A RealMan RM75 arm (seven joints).
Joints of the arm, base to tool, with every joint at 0 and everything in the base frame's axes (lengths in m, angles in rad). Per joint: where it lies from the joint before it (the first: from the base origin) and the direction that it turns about. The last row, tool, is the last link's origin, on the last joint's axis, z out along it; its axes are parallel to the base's.
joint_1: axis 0 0 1 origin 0.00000 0.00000 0.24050
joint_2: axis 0 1 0 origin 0.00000 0.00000 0.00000
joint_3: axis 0 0 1 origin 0.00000 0.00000 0.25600
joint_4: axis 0 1 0 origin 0.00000 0.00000 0.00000
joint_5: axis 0 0 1 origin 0.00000 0.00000 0.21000
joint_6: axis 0 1 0 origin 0.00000 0.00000 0.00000
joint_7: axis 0 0 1 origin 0.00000 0.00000 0.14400
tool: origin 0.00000 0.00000 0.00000
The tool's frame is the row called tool.
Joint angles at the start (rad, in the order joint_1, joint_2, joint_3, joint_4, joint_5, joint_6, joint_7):
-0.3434, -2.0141, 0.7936, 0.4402, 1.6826, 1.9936, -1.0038
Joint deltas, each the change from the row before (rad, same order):
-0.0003, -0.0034, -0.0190, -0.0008, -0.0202, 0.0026, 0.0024
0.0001, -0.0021, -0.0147, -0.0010, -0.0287, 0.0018, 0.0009
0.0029, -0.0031, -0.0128, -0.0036, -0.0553, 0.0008, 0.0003
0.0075, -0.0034, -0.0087, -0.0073, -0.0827, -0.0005, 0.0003
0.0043, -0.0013, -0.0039, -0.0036, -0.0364, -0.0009, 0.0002
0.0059, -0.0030, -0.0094, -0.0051, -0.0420, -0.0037, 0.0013
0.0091, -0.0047, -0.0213, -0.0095, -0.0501, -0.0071, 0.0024
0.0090, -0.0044, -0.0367, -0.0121, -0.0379, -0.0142, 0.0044
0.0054, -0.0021, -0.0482, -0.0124, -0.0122, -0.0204, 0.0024
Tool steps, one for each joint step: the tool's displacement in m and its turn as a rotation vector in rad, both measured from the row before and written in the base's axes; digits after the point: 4 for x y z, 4 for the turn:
0.0013, 0.0025, 0.0030, 0.0314, -0.0227, 0.0075
0.0013, 0.0028, 0.0037, 0.0341, -0.0250, 0.0086
0.0016, 0.0036, 0.0056, 0.0520, -0.0420, 0.0164
0.0009, 0.0035, 0.0078, 0.0694, -0.0579, 0.0260
-0.0002, 0.0012, 0.0036, 0.0309, -0.0248, 0.0135
-0.0009, 0.0013, 0.0042, 0.0404, -0.0301, 0.0213
-0.0028, 0.0012, 0.0057, 0.0561, -0.0398, 0.0365
-0.0051, 0.0013, 0.0061, 0.0604, -0.0344, 0.0495
-0.0065, 0.0017, 0.0051, 0.0474, -0.0211, 0.0542

